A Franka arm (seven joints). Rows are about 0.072 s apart.
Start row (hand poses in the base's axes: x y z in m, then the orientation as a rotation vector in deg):
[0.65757, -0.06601, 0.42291, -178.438, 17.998, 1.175]
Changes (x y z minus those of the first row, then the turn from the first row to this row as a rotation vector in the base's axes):
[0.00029, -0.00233, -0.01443, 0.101, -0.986, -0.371]
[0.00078, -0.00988, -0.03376, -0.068, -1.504, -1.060]
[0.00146, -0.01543, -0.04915, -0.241, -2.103, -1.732]
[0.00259, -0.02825, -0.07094, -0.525, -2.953, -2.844]
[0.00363, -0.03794, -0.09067, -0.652, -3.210, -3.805]
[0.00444, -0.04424, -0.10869, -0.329, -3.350, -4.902]
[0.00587, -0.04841, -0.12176, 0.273, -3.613, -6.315]
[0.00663, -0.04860, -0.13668, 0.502, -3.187, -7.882]
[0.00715, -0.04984, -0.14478, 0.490, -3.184, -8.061]
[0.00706, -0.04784, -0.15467, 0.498, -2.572, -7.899]
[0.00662, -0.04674, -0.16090, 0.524, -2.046, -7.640]
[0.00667, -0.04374, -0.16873, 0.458, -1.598, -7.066]
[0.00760, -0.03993, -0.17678, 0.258, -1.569, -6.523]
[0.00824, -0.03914, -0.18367, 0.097, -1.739, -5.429]
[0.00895, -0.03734, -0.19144, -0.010, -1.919, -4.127]
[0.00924, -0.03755, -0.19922, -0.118, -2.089, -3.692]
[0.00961, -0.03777, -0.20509, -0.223, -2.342, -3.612]
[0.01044, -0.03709, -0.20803, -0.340, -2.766, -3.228]
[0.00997, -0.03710, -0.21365, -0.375, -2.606, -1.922]
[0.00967, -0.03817, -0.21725, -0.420, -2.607, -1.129]
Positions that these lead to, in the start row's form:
[0.65786, -0.06834, 0.40848, -178.183, 18.544, -0.347]
[0.65835, -0.07589, 0.38915, -178.176, 19.624, -1.187]
[0.65903, -0.08144, 0.37376, -178.156, 20.675, -2.153]
[0.66016, -0.09426, 0.35197, -178.115, 22.419, -3.535]
[0.66120, -0.10395, 0.33224, -178.005, 23.922, -3.966]
[0.66201, -0.11025, 0.31422, -177.426, 25.571, -4.135]
[0.66344, -0.11442, 0.30115, -176.465, 27.651, -4.446]
[0.66420, -0.11461, 0.28623, -175.894, 30.033, -3.760]
[0.66472, -0.11585, 0.27813, -175.858, 30.310, -3.759]
[0.66463, -0.11385, 0.26824, -175.970, 30.078, -2.809]
[0.66419, -0.11275, 0.26201, -176.076, 29.692, -1.989]
[0.66424, -0.10975, 0.25418, -176.340, 28.833, -1.300]
[0.66517, -0.10594, 0.24613, -176.677, 28.032, -1.283]
[0.66581, -0.10515, 0.23924, -177.083, 26.365, -1.564]
[0.66652, -0.10335, 0.23147, -177.464, 24.363, -1.850]
[0.66681, -0.10356, 0.22369, -177.645, 23.701, -2.128]
[0.66718, -0.10378, 0.21782, -177.735, 23.585, -2.539]
[0.66801, -0.10310, 0.21488, -177.878, 22.995, -3.215]
[0.66754, -0.10311, 0.20926, -178.192, 20.975, -2.961]
[0.66724, -0.10418, 0.20566, -178.382, 19.748, -2.963]

